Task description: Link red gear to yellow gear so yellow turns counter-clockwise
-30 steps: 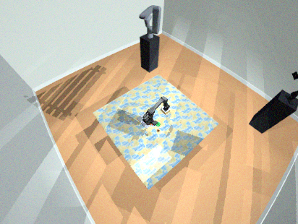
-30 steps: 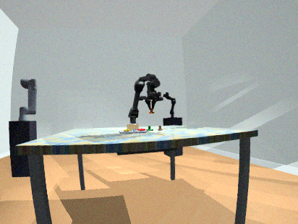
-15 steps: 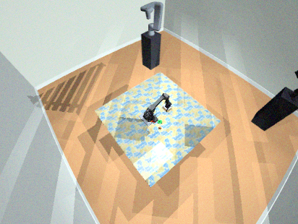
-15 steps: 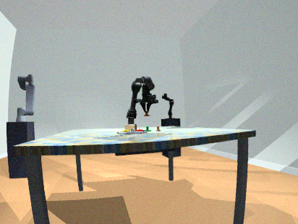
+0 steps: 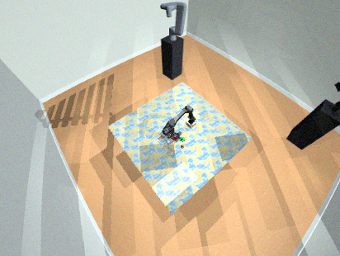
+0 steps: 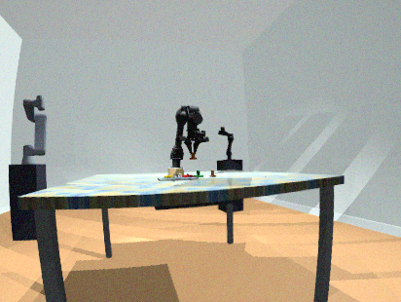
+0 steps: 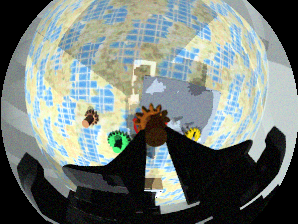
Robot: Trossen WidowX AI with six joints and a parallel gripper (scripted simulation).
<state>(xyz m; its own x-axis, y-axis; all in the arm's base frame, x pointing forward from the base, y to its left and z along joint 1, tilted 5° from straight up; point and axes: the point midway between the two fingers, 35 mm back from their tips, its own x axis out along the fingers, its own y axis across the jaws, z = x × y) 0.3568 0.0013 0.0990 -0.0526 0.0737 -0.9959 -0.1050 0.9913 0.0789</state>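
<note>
Now: gripper tip 4 cm past the grey board, 9 cm to the left of it and 13 cm above it. The rest, counted from my gripper tip: green gear: 11 cm behind, 7 cm to the left, 12 cm below; then orange gear: 1 cm below; then red gear: 6 cm behind, 2 cm to the right, 12 cm below.
</note>
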